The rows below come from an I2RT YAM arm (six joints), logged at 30 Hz.
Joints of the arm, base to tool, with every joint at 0 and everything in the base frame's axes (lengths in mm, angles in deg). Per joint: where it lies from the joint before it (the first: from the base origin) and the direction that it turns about. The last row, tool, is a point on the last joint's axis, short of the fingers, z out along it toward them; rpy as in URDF.
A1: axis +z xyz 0 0 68
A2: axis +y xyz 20 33.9 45.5
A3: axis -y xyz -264 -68.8 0
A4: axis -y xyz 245 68.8 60
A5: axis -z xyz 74 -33.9 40.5
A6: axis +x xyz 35.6 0 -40.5
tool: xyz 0 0 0 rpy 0 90 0
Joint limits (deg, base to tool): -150..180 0..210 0..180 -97..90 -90..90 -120..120
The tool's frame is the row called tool.
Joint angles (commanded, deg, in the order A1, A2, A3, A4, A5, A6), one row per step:
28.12 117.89 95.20 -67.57 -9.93 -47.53
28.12 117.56 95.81 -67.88 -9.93 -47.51
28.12 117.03 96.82 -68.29 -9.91 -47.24
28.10 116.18 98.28 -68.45 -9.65 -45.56
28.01 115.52 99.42 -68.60 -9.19 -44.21
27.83 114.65 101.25 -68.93 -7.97 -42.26
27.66 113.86 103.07 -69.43 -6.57 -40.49
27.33 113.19 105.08 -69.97 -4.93 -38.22
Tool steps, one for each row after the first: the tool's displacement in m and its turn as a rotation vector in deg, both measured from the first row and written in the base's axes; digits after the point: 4 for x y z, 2 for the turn. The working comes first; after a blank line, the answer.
Tool pose at each row, in the base's axes (x y z in m, rotation vector in deg; the steps are taken from these numbers as rounded here):
0.3430 0.1903 0.1986 -109.09 140.56 15.30
0.3434 0.1905 0.2034 -108.76 140.06 15.09
0.3441 0.1909 0.2113 -107.90 139.39 14.69
0.3456 0.1913 0.2233 -104.92 139.31 13.71
0.3468 0.1909 0.2328 -102.48 139.40 12.64
0.3487 0.1897 0.2468 -98.90 139.61 10.38
0.3500 0.1880 0.2602 -95.58 139.82 8.04
0.3518 0.1853 0.2739 -91.35 140.50 5.52

0.0004 0.0002 0.0048 0.30 -0.55 -0.02
0.0011 0.0006 0.0127 0.79 -1.51 -0.29
0.0026 0.0010 0.0247 1.49 -3.26 -1.97
0.0038 0.0006 0.0342 1.83 -4.69 -3.42
0.0057 -0.0006 0.0482 1.90 -7.04 -5.62
0.0070 -0.0023 0.0616 1.77 -9.27 -7.69
0.0088 -0.0050 0.0753 1.52 -11.56 -10.50

